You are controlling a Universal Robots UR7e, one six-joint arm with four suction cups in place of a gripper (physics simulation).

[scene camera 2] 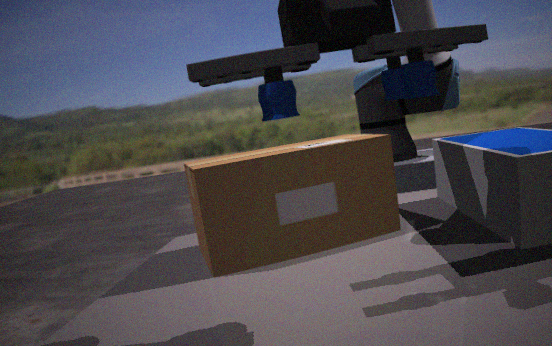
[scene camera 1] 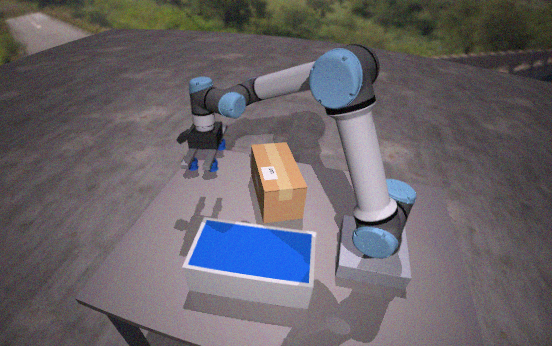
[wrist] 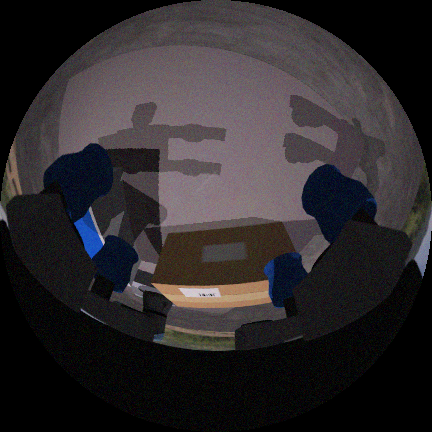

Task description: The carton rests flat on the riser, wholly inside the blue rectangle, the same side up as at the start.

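Seen in the pictures: hand, tool point: (scene camera 2: 346, 106) (wrist: 201, 229); arm's base, link origin: (wrist: 157, 297).
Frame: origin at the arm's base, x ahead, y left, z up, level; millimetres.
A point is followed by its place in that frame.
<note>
The brown carton (scene camera 1: 284, 205) @[x 325, y -123, z 17 mm] (scene camera 2: 240, 215) @[x 464, y -348, z 18 mm] (wrist: 225, 272) @[x 439, y -255, z 67 mm] stands on the table, apart from the riser, with a tape strip and a white label on its top. A grey label is on its long side. The riser (scene camera 1: 250, 289) @[x 410, y 219, z 4 mm] (scene camera 2: 542, 200) @[x 587, y 37, z -3 mm] is a pale box whose top bears the blue rectangle (scene camera 1: 252, 250) @[x 414, y 123, z 58 mm] (scene camera 2: 530, 139) @[x 451, y 117, z 58 mm] (wrist: 89, 237) @[x 457, y 74, z 58 mm]. My gripper (scene camera 1: 207, 157) @[x 614, y -211, z 145 mm] (scene camera 2: 345, 92) @[x 614, y -211, z 145 mm] (wrist: 206, 230) @[x 614, y -211, z 145 mm] is open, its blue suction cups pointing down and touching nothing. It hangs above the table, beside the carton's long labelled side, to the left in scene camera 1. One cup is hidden there.
The arm's base block (scene camera 1: 372, 270) @[x 47, y 131, z 1 mm] stands on the table (scene camera 1: 135, 270) @[x 795, y 157, z -63 mm] to the right of the riser and carton. The arm reaches high behind the carton to the gripper. The table's front left corner and a leg show in scene camera 1.
</note>
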